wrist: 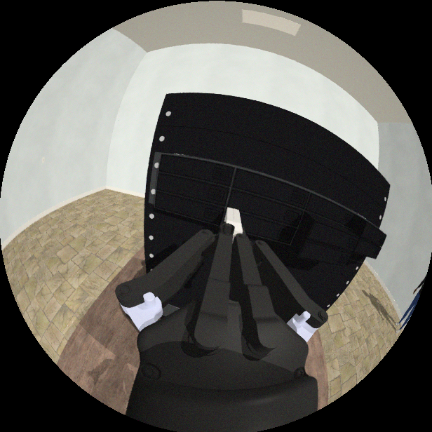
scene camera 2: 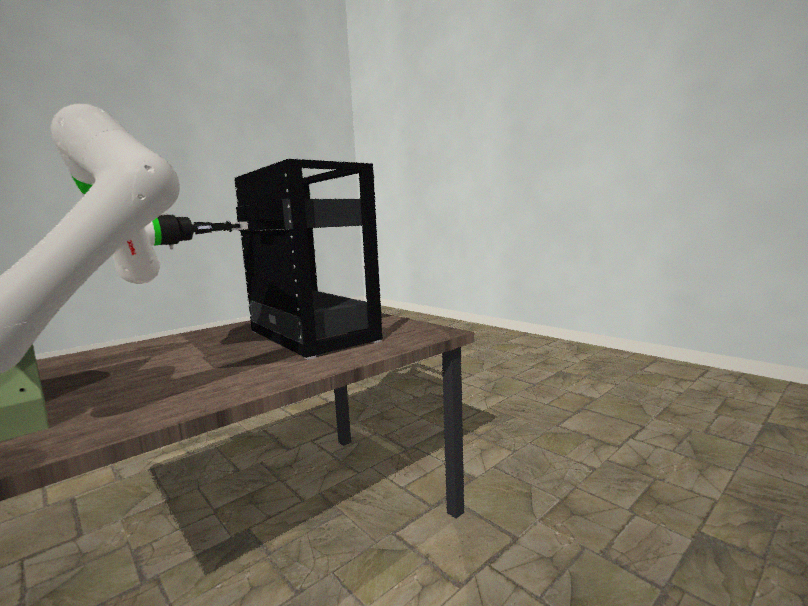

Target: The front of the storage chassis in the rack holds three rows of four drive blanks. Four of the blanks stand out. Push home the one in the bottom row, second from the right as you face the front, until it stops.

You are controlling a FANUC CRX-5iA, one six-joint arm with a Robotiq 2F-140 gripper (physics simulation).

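The storage chassis (scene camera 2: 334,212) (wrist: 195,172) sits in the upper part of the black rack (scene camera 2: 370,254) (wrist: 149,228). In the wrist view its dark front shows rows of blanks split by upright lines; which blanks stand out is hard to tell. My gripper (scene camera 2: 244,225) (wrist: 230,217) is shut and empty, its pale fingertips together. In the wrist view they overlap the chassis's lower row, beside the first upright line from the left. In the scene view they are right at the rack's front. Whether they touch a blank, and which one, I cannot tell. The tips hide the spot behind them.
The rack stands on a brown wooden table (scene camera 2: 417,335). A lower dark unit (scene camera 2: 342,314) sits at the rack's base. Dark panels (wrist: 225,112) lie above the chassis front. The white arm (scene camera 2: 97,202) reaches in from the left, above the table. A green base (scene camera 2: 22,404) stands at the table's left.
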